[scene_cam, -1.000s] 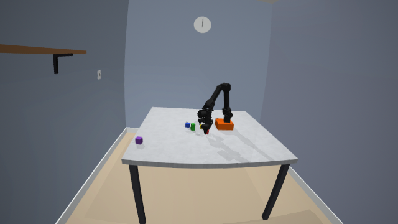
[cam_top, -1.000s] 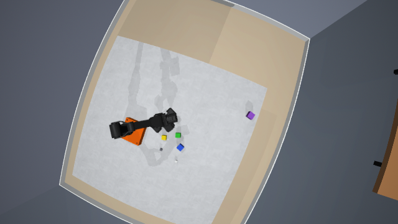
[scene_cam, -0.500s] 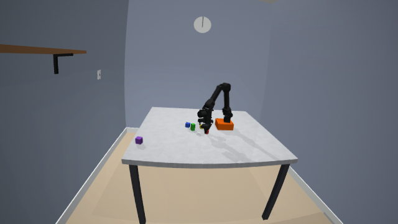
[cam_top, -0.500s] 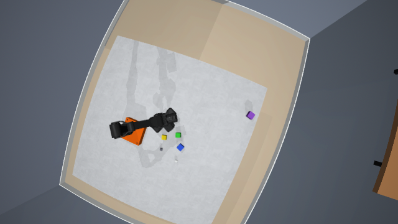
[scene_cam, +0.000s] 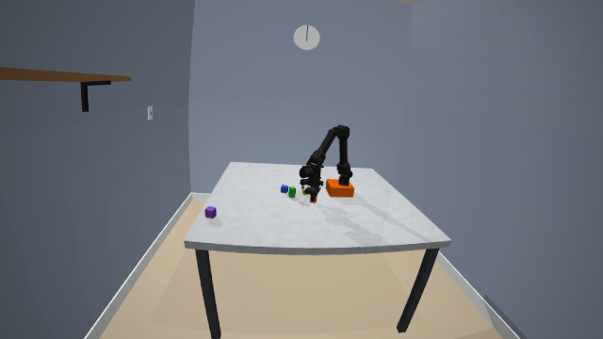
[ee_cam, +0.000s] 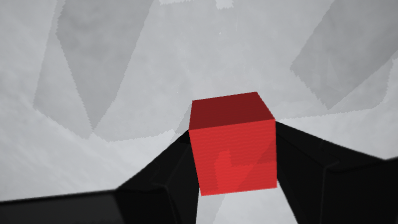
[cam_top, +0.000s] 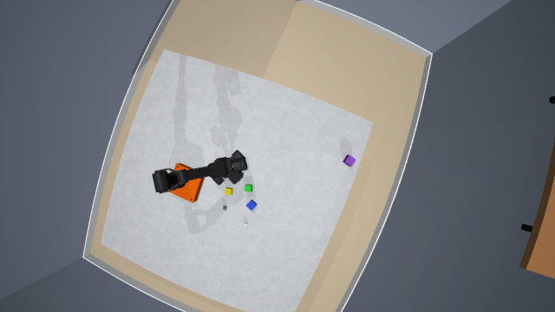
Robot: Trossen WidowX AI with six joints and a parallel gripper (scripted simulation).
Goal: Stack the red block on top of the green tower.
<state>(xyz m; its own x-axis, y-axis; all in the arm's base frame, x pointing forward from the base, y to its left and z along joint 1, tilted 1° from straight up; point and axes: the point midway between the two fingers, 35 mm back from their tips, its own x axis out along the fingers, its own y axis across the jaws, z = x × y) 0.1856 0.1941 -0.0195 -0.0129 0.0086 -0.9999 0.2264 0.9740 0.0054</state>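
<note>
The blue block lies 19 cm ahead of my gripper tip, 11 cm to the right of it and 1 cm above it. Also, from my gripper tip: yellow block 11 cm to the right, 6 cm ahead, 1 cm above; purple block 50 cm ahead, 35 cm to the left, 1 cm above; red block 1 cm above.
</note>
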